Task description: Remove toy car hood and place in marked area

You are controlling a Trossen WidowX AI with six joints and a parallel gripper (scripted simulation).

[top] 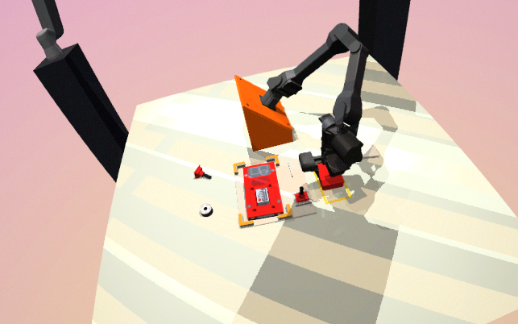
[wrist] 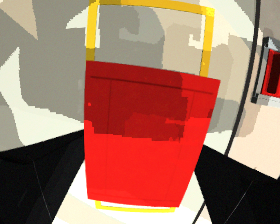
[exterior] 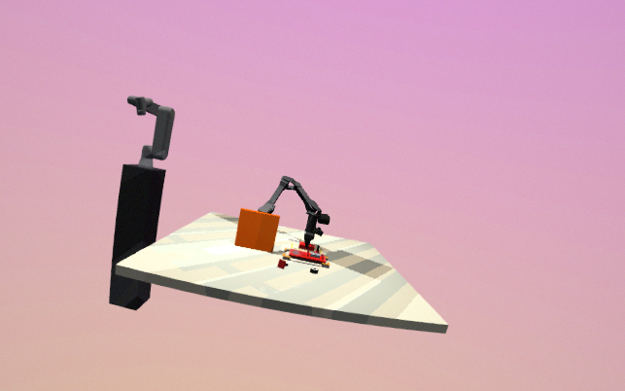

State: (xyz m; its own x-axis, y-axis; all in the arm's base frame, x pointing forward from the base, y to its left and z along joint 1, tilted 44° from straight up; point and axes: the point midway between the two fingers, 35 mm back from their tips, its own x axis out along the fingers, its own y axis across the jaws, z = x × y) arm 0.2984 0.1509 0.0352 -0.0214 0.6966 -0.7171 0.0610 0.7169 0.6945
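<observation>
Now: gripper tip right at the red hood. Round my gripper tip: pale square tile (70 mm behind, 160 mm to the left, 10 mm below).
</observation>
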